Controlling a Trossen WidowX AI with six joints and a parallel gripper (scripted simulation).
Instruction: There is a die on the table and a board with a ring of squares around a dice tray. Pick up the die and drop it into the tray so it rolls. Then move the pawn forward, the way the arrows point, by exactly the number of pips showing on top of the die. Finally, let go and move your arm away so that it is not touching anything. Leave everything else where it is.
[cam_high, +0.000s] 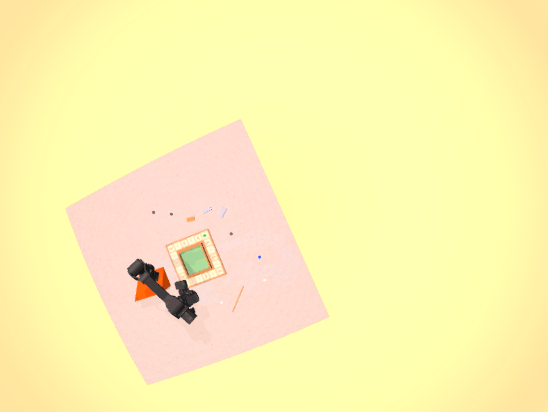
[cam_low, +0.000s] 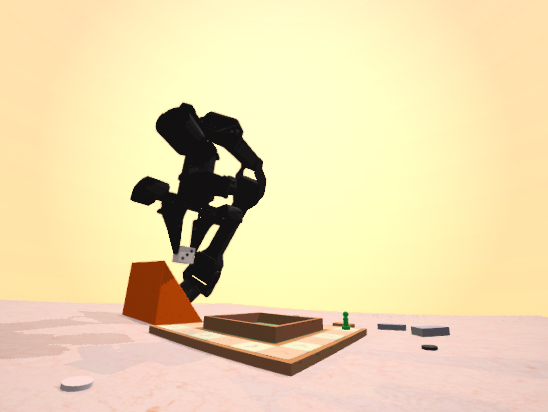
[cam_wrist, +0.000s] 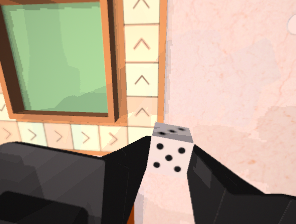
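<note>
My gripper tip is now 27 cm to the right of the green pawn, 16 cm short of it and 10 cm above it. The rest, counted from my gripper tip: green tray floor 15 cm to the left, 12 cm below, 5 cm ahead; orange stick 20 cm ahead, 15 cm to the right, 13 cm below; white die right at my gripper tip.
</note>
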